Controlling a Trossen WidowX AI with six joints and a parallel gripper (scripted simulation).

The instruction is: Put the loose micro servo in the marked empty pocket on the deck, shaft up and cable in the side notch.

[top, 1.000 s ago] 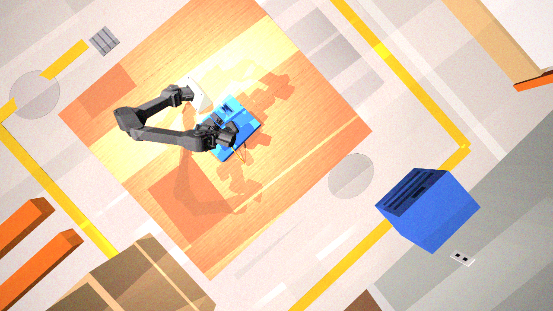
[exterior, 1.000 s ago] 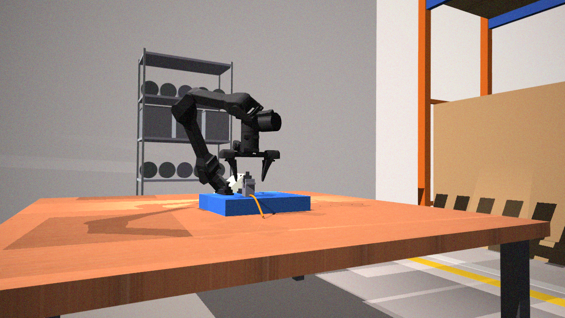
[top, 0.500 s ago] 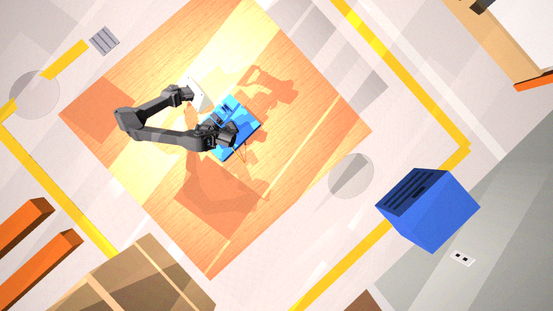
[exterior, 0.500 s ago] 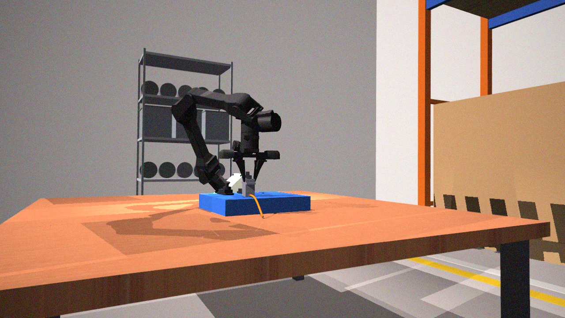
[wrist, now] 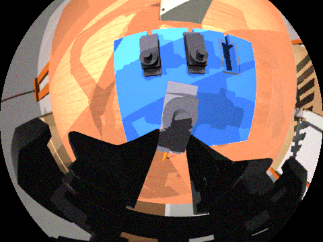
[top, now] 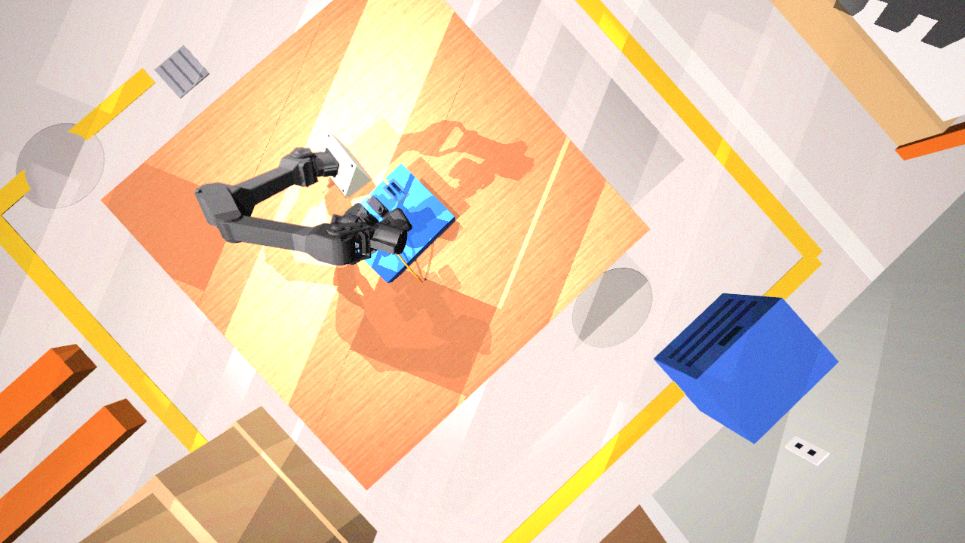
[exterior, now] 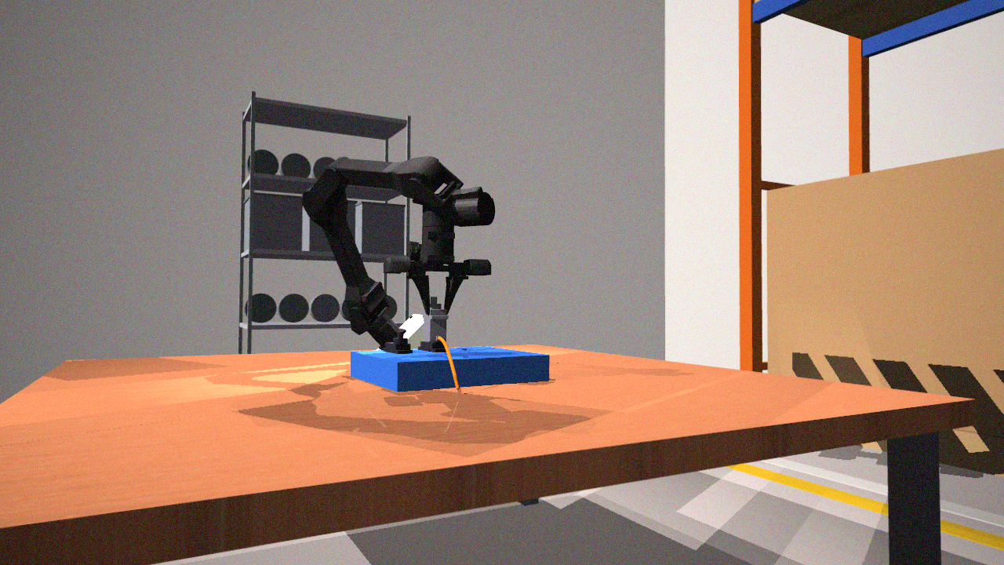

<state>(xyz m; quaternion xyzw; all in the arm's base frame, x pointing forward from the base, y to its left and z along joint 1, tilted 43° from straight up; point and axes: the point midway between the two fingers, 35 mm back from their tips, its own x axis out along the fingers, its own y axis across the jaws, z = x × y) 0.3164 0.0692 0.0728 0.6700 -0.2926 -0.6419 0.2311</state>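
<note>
The blue deck lies 100 mm below my gripper tip, 50 mm to the left of it and 10 mm behind it.
</note>
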